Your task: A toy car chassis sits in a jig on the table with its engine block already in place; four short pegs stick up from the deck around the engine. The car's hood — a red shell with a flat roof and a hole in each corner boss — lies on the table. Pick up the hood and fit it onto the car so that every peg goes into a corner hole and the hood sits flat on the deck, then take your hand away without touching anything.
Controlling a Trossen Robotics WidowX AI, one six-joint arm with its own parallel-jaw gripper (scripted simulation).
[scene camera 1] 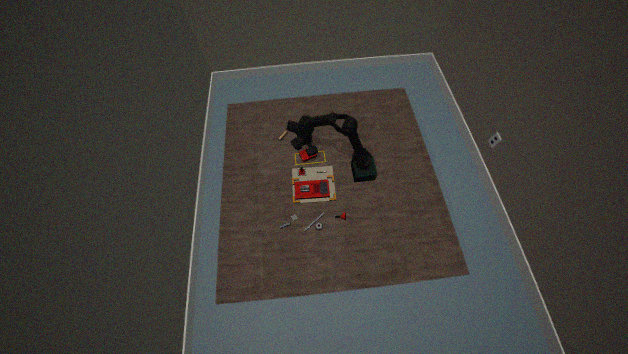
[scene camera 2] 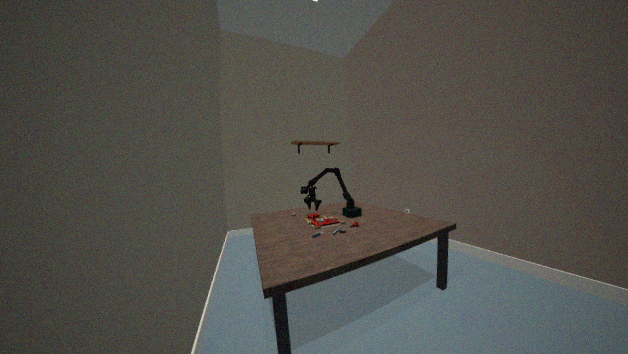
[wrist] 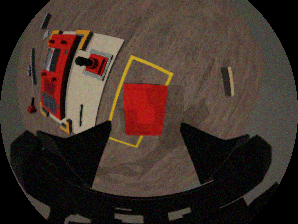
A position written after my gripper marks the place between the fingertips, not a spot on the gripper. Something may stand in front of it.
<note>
My gripper (wrist: 146, 125) is open and holds nothing. I also see a red hood (wrist: 145, 104).
</note>
